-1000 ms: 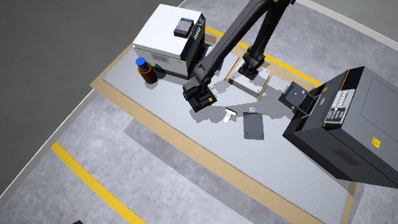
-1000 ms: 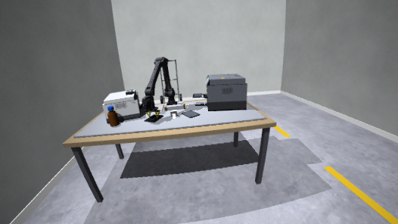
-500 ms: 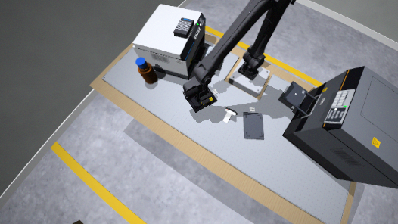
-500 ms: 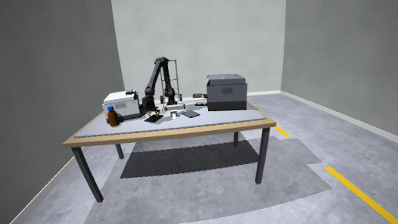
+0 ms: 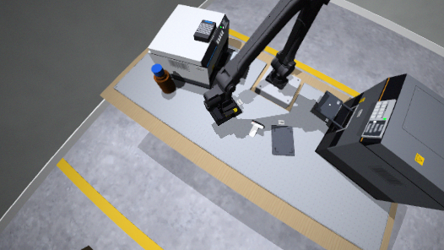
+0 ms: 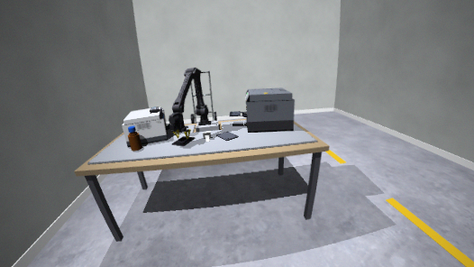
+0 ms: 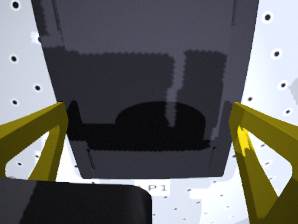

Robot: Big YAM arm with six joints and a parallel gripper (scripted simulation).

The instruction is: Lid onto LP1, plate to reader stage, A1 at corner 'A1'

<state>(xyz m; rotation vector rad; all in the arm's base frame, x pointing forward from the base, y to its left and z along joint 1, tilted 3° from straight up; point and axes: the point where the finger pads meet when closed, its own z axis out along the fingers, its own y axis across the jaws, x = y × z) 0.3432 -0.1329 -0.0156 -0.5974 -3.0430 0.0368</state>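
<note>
Right now my hand is 2 cm above the glossy lid. From my hand the other things lie so: white well plate (26 cm behind, 11 cm to the right, 5 cm above); black bench pad (3 cm below); brown capped bottle (37 cm to the right, 9 cm ahead, 8 cm above).
</note>
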